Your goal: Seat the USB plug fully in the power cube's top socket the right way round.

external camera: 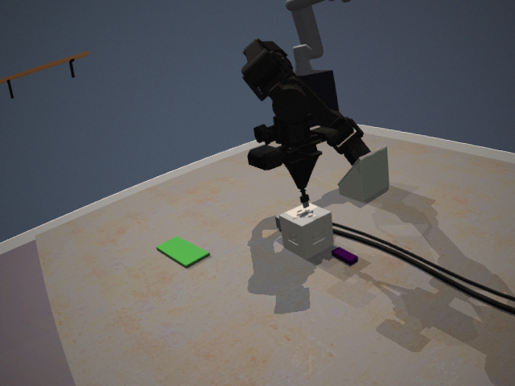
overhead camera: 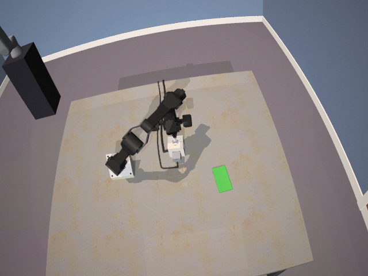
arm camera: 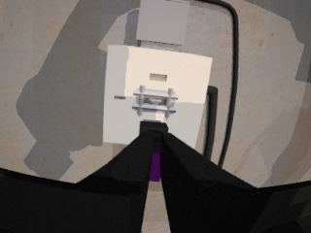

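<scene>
Now: gripper tip 2 cm above the usb plug. From my gripper tip the other things lie so: purple block (1 cm behind, 9 cm to the left, 13 cm below); then socket (6 cm below); then flat green pad (19 cm ahead, 21 cm to the right, 13 cm below).
</scene>
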